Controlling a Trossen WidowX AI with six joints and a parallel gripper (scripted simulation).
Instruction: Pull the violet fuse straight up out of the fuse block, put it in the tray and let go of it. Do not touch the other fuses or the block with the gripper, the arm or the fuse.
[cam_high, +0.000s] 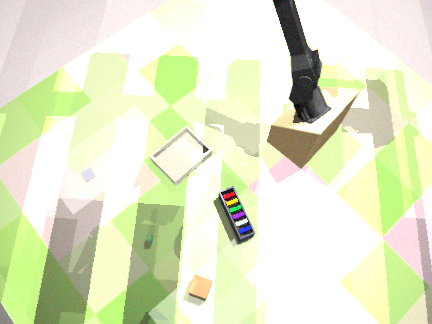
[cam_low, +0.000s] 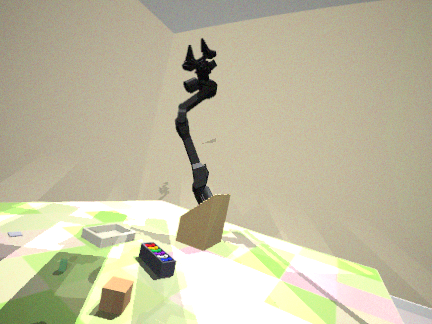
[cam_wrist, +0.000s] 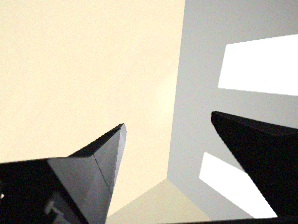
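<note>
Now: the violet fuse 22 cm ahead of my gripper tip, 28 cm to the left of it and 81 cm below it. The rest, counted from my gripper tip: grey tray (24 cm ahead, 6 cm to the left, 84 cm below); green fuse (22 cm ahead, 27 cm to the left, 81 cm below); white fuse (22 cm ahead, 30 cm to the left, 81 cm below).
</note>
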